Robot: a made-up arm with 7 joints.
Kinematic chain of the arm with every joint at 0, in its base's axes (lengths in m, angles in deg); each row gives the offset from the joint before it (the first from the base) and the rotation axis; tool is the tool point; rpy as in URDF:
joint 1: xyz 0 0 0 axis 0.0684 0.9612 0.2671
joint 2: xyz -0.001 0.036 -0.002 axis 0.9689 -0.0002 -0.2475
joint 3: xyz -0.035 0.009 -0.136 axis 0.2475 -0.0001 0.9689
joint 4: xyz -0.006 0 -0.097 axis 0.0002 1 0
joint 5: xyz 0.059 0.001 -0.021 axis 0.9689 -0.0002 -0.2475
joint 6: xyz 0.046 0 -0.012 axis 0.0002 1 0
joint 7: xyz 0.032 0 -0.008 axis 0.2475 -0.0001 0.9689
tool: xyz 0 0 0 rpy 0 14.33 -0.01
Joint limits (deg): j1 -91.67..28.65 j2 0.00..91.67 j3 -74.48..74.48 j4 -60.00..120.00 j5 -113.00..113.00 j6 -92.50..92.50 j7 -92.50..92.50
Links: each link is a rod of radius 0.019 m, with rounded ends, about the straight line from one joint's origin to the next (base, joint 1, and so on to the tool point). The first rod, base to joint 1, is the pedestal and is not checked.
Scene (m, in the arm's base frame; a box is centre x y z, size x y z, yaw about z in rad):
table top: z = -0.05
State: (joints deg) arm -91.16 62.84 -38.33 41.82 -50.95 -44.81 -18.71
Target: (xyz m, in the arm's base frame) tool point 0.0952 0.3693 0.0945
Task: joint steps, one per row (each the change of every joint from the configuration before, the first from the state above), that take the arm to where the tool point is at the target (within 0.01 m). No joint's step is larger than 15 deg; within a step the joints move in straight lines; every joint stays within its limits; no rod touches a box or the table.
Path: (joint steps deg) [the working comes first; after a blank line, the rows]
Joints at the target: -83.43 91.67 -26.26 99.25 -68.14 -71.56 -18.71
Straight joint move there: clear.

1: 1.93 7.21 3.02 14.36 -4.30 -6.69 0.00
2: 1.94 7.21 3.01 14.35 -4.29 -6.69 0.00
3: 1.93 7.20 3.02 14.36 -4.30 -6.68 0.00
4: 1.93 7.21 3.02 14.36 -4.30 -6.69 0.00

